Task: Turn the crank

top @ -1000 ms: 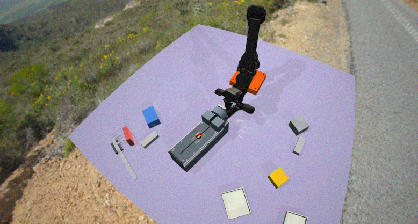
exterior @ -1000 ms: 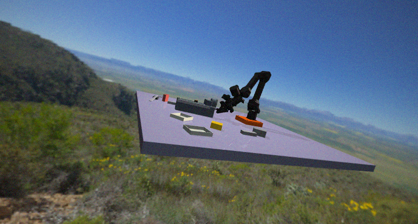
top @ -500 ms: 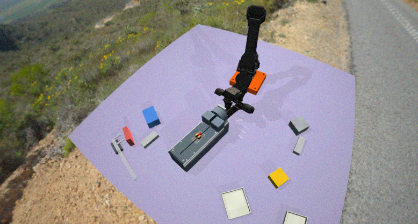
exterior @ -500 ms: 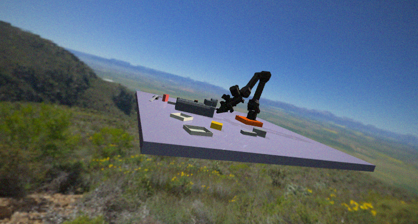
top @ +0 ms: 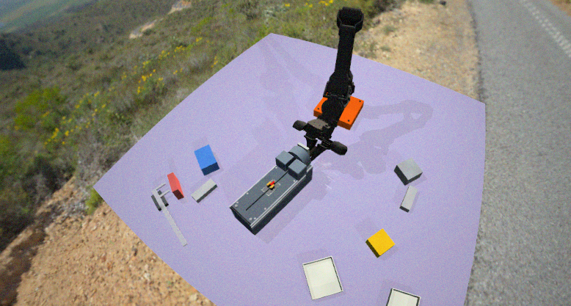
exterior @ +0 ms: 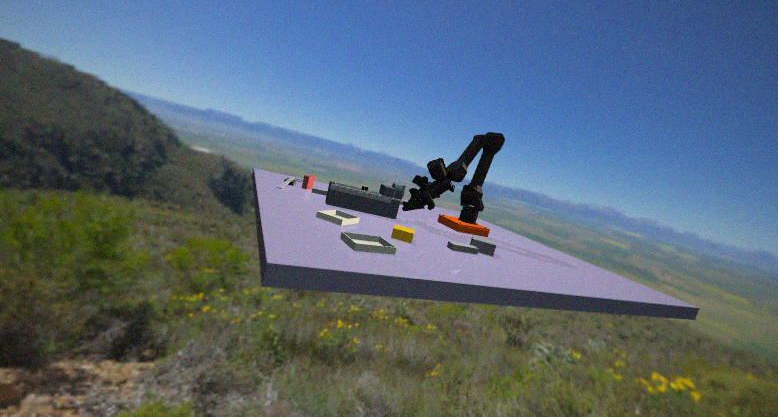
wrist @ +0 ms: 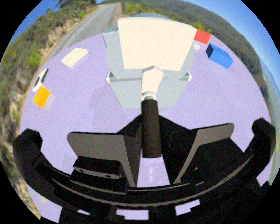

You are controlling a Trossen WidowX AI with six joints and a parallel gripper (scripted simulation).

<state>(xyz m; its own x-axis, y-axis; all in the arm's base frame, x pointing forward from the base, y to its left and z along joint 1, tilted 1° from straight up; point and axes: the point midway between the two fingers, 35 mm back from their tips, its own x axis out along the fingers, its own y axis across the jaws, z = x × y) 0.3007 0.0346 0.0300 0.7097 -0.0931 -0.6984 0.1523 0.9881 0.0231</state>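
My gripper tip is 20 mm below the dark crank handle and 20 mm past it. Round my gripper tip: red pointer: 150 mm ahead, 50 mm above, 30 mm to the right; then yellow block: 320 mm to the left, 140 mm ahead, 20 mm below; then grey cube: 320 mm to the left, 150 mm behind, 20 mm below.
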